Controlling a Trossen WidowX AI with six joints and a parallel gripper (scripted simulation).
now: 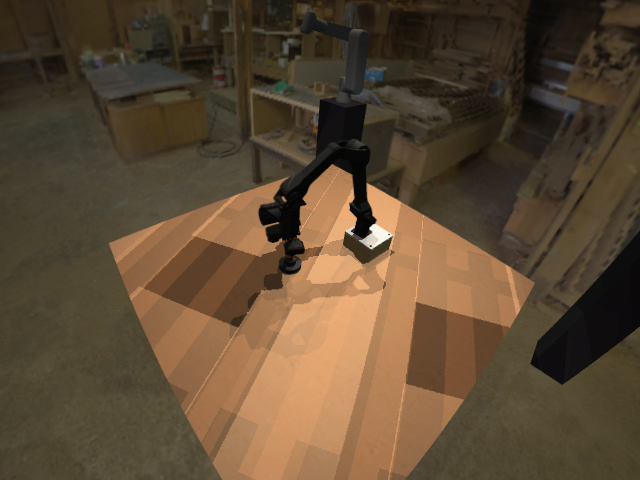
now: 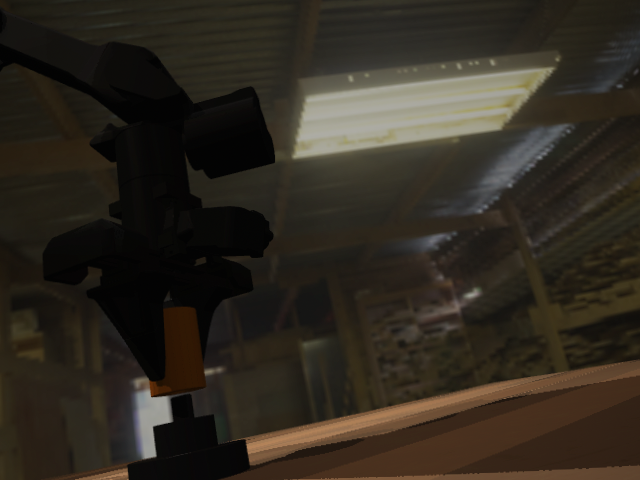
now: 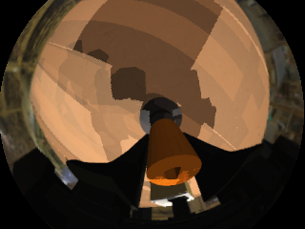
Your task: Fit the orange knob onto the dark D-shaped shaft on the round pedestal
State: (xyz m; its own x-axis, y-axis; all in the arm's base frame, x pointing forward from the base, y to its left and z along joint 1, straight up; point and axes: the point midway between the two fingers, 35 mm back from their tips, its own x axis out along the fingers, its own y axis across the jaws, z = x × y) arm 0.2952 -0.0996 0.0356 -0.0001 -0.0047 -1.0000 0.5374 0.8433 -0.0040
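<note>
Right now the orange knob is 20 mm above my gripper tip. Round my gripper tip: pedestal (40 mm below).
</note>
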